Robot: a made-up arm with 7 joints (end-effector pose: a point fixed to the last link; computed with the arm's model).
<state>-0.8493 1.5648 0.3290 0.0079 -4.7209 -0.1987 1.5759</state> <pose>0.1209 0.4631 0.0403 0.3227 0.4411 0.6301 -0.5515</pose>
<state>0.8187 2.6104 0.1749 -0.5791 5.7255 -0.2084 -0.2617</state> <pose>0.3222 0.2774 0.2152 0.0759 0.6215 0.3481 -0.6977</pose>
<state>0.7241 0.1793 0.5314 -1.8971 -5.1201 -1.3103 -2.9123</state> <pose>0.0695 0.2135 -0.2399 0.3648 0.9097 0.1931 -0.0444</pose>
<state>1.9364 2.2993 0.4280 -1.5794 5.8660 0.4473 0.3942</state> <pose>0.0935 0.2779 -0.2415 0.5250 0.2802 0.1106 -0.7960</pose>
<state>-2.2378 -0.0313 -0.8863 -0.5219 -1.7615 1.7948 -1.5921</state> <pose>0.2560 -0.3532 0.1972 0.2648 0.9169 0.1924 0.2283</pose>
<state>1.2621 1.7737 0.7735 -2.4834 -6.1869 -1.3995 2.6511</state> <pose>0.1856 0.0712 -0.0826 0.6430 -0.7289 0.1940 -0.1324</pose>
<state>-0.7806 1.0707 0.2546 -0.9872 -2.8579 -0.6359 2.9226</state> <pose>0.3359 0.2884 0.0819 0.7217 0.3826 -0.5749 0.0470</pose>
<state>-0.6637 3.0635 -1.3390 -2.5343 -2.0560 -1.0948 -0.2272</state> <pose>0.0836 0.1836 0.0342 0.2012 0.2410 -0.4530 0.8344</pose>
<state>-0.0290 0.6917 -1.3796 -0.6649 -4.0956 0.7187 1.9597</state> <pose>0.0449 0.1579 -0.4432 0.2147 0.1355 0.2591 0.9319</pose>
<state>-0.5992 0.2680 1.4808 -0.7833 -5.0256 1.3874 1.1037</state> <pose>0.2617 0.2664 -0.2784 0.1137 -0.7602 0.0769 0.6350</pose>
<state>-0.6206 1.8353 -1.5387 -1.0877 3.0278 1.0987 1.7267</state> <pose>0.1677 0.3975 -0.0904 0.1178 -0.2223 0.1681 0.9531</pose>
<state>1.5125 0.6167 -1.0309 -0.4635 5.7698 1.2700 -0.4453</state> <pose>-0.4718 0.0562 -0.0719 0.1237 -0.1772 0.7558 -0.6181</pose>
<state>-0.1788 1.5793 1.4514 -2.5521 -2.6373 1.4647 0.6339</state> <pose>-0.0096 0.0022 0.2006 0.7750 -0.3855 0.0627 -0.4969</pose>
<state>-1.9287 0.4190 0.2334 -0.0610 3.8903 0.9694 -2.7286</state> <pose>0.4476 -0.0266 0.1767 0.0376 -0.3719 -0.8836 0.2820</pose>
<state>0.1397 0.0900 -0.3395 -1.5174 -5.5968 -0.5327 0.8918</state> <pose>0.2409 -0.0612 -0.2991 0.4437 -0.5355 -0.5686 0.4395</pose>
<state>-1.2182 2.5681 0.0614 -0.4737 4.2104 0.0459 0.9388</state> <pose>-0.2287 0.2731 0.3221 0.2335 0.9483 0.1290 0.1722</pose>
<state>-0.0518 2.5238 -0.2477 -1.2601 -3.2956 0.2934 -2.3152</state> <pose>0.2553 0.2373 0.2384 0.5117 0.5787 -0.3369 -0.5383</pose>
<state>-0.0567 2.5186 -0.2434 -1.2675 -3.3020 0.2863 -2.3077</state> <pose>0.2558 0.2362 0.2374 0.5110 0.5782 -0.3417 -0.5365</pose>
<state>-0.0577 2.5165 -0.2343 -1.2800 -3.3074 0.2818 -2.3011</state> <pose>0.2576 0.2330 0.2360 0.5092 0.5750 -0.3462 -0.5388</pose>
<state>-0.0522 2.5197 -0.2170 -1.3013 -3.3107 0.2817 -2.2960</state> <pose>0.2615 0.2263 0.2336 0.5055 0.5672 -0.3503 -0.5477</pose>
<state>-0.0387 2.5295 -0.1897 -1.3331 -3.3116 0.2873 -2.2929</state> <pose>0.2679 0.2151 0.2300 0.4993 0.5536 -0.3535 -0.5650</pose>
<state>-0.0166 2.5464 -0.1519 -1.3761 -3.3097 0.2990 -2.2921</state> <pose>0.2765 0.1991 0.2245 0.4902 0.5332 -0.3550 -0.5910</pose>
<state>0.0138 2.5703 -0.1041 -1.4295 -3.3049 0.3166 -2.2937</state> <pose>0.2866 0.1782 0.2165 0.4780 0.5055 -0.3539 -0.6251</pose>
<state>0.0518 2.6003 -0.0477 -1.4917 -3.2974 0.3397 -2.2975</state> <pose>0.2974 0.1533 0.2052 0.4627 0.4700 -0.3493 -0.6656</pose>
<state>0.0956 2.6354 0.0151 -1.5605 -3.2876 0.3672 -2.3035</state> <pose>0.3075 0.1252 0.1903 0.4442 0.4270 -0.3403 -0.7103</pose>
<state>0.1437 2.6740 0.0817 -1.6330 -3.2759 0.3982 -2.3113</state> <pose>0.3157 0.0955 0.1717 0.4231 0.3773 -0.3267 -0.7563</pose>
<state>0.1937 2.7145 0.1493 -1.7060 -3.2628 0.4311 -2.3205</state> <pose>0.3210 0.0659 0.1502 0.3999 0.3227 -0.3089 -0.8003</pose>
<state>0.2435 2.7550 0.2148 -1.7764 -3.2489 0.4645 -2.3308</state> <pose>0.3229 0.0381 0.1270 0.3757 0.2655 -0.2881 -0.8399</pose>
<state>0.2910 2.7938 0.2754 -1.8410 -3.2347 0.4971 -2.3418</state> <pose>0.3216 0.0134 0.1039 0.3516 0.2089 -0.2657 -0.8730</pose>
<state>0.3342 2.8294 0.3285 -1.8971 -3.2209 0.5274 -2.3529</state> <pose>0.3180 -0.0072 0.0823 0.3292 0.1559 -0.2434 -0.8989</pose>
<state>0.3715 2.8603 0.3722 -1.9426 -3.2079 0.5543 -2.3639</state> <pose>0.3133 -0.0233 0.0637 0.3097 0.1097 -0.2232 -0.9177</pose>
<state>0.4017 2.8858 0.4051 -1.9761 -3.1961 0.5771 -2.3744</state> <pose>0.3088 -0.0348 0.0490 0.2941 0.0723 -0.2063 -0.9304</pose>
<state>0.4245 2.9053 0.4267 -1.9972 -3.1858 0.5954 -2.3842</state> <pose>0.3054 -0.0422 0.0385 0.2832 0.0449 -0.1935 -0.9383</pose>
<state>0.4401 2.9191 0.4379 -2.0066 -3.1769 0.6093 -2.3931</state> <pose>0.3039 -0.0460 0.0319 0.2770 0.0274 -0.1849 -0.9425</pose>
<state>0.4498 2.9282 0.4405 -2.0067 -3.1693 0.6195 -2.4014</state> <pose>0.3041 -0.0471 0.0286 0.2746 0.0182 -0.1798 -0.9444</pose>
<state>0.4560 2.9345 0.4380 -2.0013 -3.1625 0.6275 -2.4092</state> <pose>0.3053 -0.0465 0.0271 0.2746 0.0140 -0.1768 -0.9451</pose>
